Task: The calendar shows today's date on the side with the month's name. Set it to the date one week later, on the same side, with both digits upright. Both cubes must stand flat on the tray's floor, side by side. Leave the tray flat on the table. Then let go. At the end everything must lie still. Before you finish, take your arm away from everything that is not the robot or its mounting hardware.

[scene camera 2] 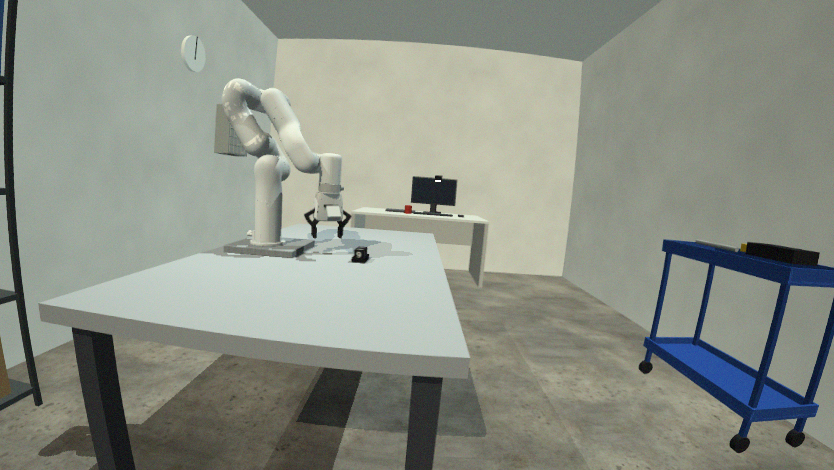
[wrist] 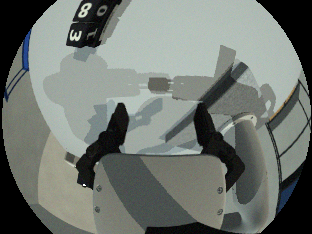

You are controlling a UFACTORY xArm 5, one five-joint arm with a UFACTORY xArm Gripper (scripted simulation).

Path:
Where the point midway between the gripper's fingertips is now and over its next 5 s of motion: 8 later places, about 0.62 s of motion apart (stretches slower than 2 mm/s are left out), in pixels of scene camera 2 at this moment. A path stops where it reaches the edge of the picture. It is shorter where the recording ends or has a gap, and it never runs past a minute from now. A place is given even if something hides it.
My gripper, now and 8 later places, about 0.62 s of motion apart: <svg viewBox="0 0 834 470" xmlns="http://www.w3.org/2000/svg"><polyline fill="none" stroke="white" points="327,237 326,245 327,242 331,237 341,238 350,239 350,247 351,247 351,240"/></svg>

